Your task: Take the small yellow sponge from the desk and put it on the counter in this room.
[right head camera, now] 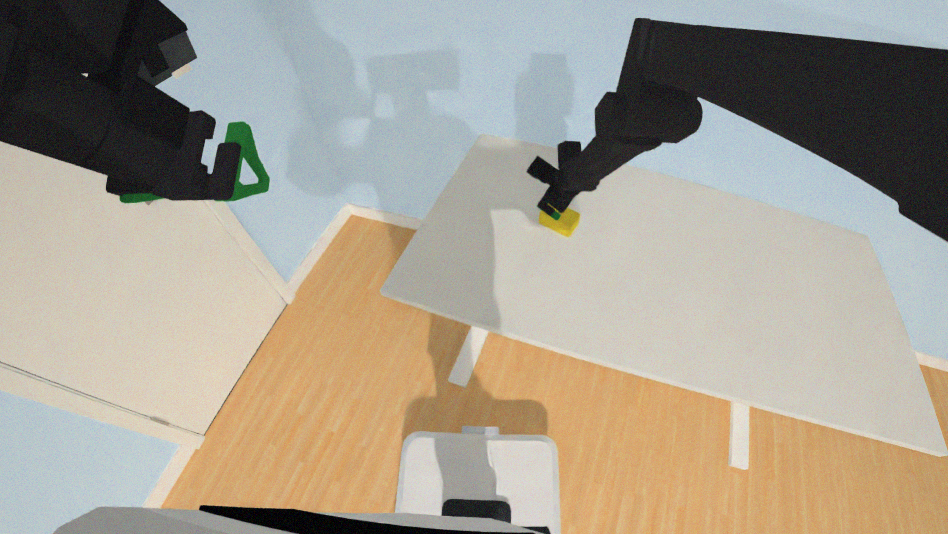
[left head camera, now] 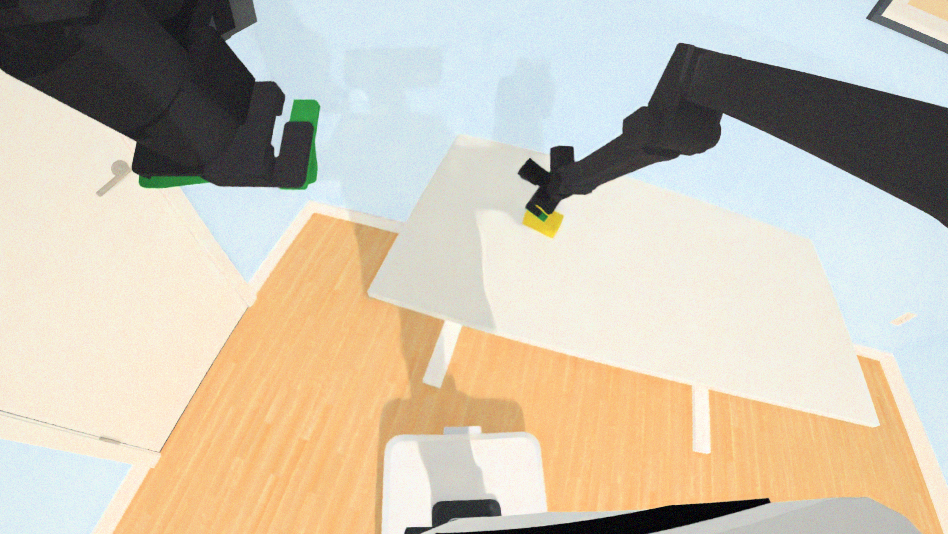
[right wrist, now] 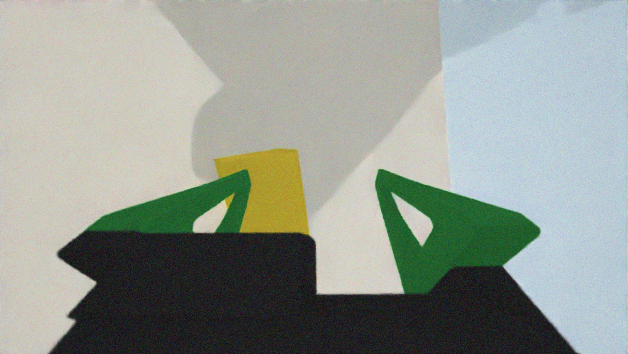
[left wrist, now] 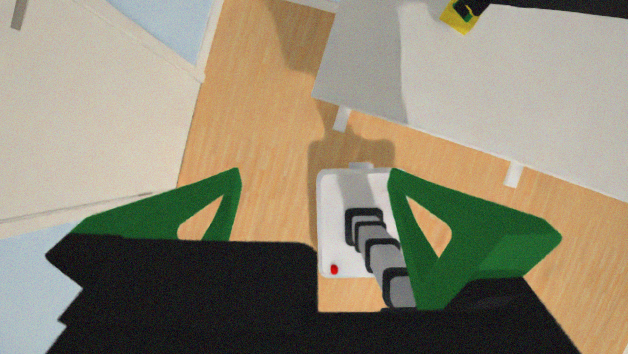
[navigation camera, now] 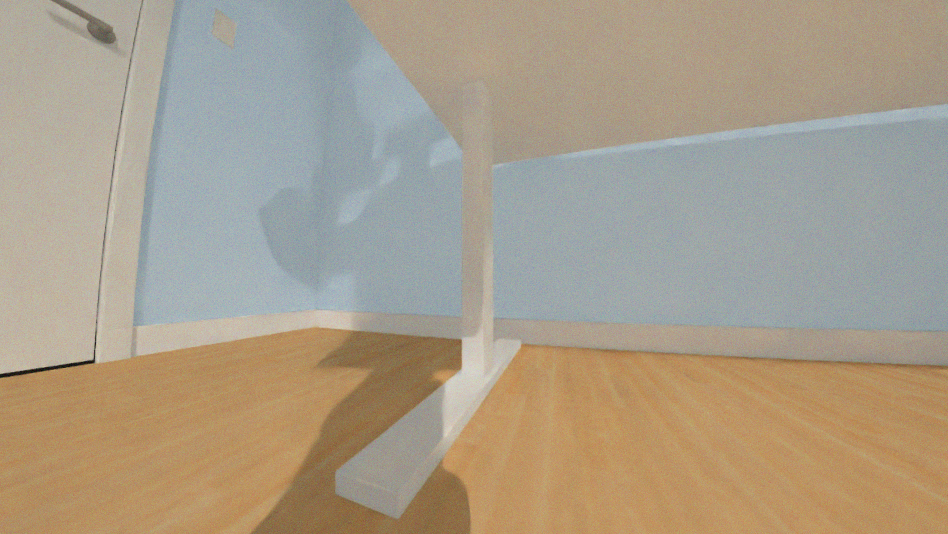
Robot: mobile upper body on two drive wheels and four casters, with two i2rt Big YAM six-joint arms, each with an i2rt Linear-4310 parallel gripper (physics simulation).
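The small yellow sponge lies on the white desk. My right gripper is open and empty, close over the sponge. In the right wrist view its left-hand finger overlaps the sponge, and the right-hand finger stands apart from it over bare desk. The sponge's lower part is hidden there by the gripper body. My left gripper is open and empty, held high to the left of the desk. The counter does not show in these views.
A pale door stands at the left. A white desk leg with a long foot stands ahead of the base. Blue walls stand behind the desk. My white base is in front of the desk.
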